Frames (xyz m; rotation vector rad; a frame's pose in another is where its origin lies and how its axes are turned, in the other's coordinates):
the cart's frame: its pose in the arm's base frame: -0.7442 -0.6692 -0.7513 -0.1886 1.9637 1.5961
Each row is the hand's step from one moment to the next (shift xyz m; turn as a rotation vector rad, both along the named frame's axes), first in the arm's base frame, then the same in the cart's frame.
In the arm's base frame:
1: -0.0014 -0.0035 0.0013 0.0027 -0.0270 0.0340
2: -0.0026 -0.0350 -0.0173 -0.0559 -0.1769 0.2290
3: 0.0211 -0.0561 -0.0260 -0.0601 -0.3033 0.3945
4: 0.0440 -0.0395 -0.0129 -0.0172 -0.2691 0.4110
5: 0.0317 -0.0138 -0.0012 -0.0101 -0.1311 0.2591
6: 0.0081 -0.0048 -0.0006 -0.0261 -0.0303 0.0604
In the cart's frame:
1: -0.0004 0.0008 -0.0039 -0.0269 0.0202 -0.0276
2: 0.0024 -0.0228 -0.0317 -0.1194 0.1718 -0.2076
3: -0.0177 -0.0468 -0.0420 -0.2347 0.2797 -0.3434
4: -0.0390 -0.0418 -0.0198 -0.2696 0.2830 -0.2981
5: -0.0286 -0.0194 -0.0015 -0.1608 0.1884 -0.1518
6: -0.0075 -0.0055 -0.0015 -0.0181 0.0550 -0.0436

